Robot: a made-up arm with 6 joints.
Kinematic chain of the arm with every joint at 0, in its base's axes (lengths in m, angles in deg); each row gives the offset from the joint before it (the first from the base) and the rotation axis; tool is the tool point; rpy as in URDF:
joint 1: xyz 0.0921 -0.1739 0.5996 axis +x
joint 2: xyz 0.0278 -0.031 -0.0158 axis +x
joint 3: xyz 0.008 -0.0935 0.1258 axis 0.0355 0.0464 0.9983
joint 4: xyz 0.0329 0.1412 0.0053 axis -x
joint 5: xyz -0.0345 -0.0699 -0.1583 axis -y
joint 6: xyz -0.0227 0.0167 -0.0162 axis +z
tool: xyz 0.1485 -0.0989 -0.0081 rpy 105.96 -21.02 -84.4
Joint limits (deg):
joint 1: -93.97..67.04
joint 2: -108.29..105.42
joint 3: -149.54..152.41
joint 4: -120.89..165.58
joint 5: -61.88..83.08
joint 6: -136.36..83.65
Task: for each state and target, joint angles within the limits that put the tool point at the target. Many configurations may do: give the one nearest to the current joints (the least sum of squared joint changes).
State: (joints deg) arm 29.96 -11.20 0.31 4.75 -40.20 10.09
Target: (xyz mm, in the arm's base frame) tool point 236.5 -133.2 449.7
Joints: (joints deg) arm 35.58 -4.48 5.45 -4.88 -30.07 20.37
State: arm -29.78 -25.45 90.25 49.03 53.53 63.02
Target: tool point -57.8 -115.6 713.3
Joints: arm -52.03 -40.67 111.58 20.16 72.31 69.10
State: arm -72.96 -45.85 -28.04 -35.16 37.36 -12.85
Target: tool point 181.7 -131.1 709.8
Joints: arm -76.26 -53.60 -22.10 -25.86 73.20 -10.52
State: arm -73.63 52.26 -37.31 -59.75 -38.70 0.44
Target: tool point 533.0 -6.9 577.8
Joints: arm -93.97 29.04 -55.49 -110.12 -60.66 19.03
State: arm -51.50 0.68 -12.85 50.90 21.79 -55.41
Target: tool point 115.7 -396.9 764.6
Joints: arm -36.92 12.18 -7.21 25.18 22.35 -49.73
